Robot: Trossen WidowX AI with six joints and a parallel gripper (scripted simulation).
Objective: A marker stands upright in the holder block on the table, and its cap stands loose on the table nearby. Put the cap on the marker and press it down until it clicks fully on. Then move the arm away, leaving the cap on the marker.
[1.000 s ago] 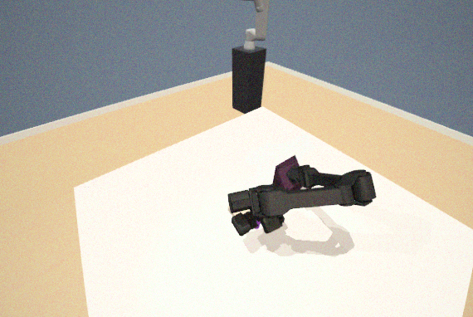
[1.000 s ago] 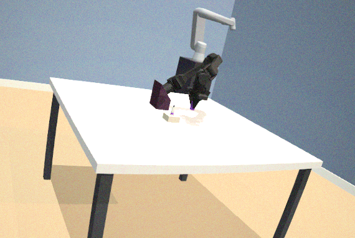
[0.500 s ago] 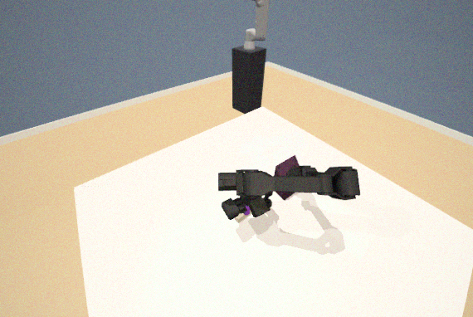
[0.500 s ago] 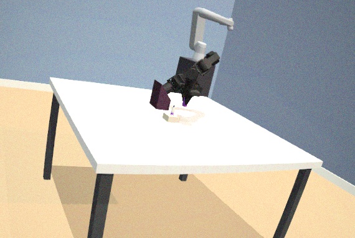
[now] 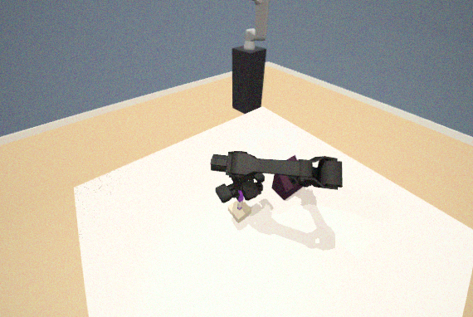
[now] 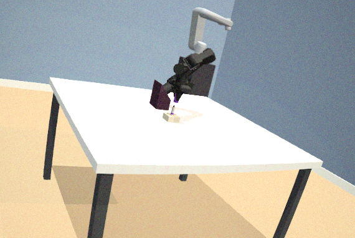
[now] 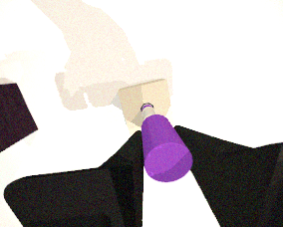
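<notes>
My gripper tip is now 100 mm above the cream holder block. Round my gripper tip: purple cap: 10 mm above.
</notes>
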